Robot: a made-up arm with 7 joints.
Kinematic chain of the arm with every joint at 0, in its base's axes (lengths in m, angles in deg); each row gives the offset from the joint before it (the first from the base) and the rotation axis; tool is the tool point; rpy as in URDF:
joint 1: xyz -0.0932 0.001 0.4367 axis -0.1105 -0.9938 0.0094
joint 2: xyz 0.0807 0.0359 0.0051 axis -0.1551 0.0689 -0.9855
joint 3: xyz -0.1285 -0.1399 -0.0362 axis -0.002 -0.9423 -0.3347
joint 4: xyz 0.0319 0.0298 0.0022 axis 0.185 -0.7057 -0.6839
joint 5: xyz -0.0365 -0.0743 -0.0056 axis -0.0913 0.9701 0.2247
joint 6: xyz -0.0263 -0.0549 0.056 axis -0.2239 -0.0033 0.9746
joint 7: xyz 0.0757 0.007 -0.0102 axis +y
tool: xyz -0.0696 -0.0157 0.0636 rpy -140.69 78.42 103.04
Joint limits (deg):
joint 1: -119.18..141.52
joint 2: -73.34..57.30
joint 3: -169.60..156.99
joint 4: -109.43..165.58
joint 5: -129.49..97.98
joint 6: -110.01..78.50
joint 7: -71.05..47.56
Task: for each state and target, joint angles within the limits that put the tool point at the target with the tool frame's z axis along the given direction. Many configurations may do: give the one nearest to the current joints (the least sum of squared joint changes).
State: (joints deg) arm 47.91 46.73 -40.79 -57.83 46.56 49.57 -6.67
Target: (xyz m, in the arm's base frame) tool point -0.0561 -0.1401 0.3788 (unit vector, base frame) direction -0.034 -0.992 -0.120
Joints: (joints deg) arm 25.51 26.04 -72.08 -31.74 25.32 -0.42 -25.36
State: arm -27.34 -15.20 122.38 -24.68 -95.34 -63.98 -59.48
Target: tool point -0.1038 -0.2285 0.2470 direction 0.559 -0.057 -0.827
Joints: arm -48.57 -47.52 111.27 -49.04 -68.67 -34.09 -50.42
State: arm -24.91 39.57 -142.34 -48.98 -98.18 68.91 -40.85
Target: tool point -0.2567 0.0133 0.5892 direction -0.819 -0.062 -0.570
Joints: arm -63.09 57.30 -139.23 -39.19 -114.71 78.50 -70.47
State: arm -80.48 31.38 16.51 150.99 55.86 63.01 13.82
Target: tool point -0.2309 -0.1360 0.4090 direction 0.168 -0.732 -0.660
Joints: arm -43.35 3.18 28.82 106.00 90.73 78.50 -25.40
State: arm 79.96 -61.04 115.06 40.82 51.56 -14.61 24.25
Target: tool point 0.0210 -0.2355 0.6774 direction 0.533 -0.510 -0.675
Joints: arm 77.01 -68.96 89.02 33.07 78.73 -56.88 14.03
